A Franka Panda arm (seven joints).
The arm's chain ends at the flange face. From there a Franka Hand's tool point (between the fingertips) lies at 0.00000 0.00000 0.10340 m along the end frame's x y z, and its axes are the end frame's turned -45 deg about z.
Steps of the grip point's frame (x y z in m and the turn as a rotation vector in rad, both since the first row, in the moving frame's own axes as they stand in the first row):
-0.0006, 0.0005, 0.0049, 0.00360, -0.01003, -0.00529
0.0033, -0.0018, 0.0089, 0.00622, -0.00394, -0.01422
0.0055, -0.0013, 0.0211, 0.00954, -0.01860, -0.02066
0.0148, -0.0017, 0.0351, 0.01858, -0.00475, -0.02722
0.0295, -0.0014, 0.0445, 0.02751, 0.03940, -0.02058
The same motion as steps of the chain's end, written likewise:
0.0009, 0.0003, 0.0049, -0.00455, -0.00964, -0.00529
0.0018, -0.0034, 0.0089, 0.00161, -0.00718, -0.01422
0.0050, -0.0055, 0.0211, -0.00641, -0.01990, -0.02066
0.0110, -0.0107, 0.0351, 0.00978, -0.01650, -0.02722
0.0191, -0.0170, 0.0446, 0.04731, 0.00841, -0.02058

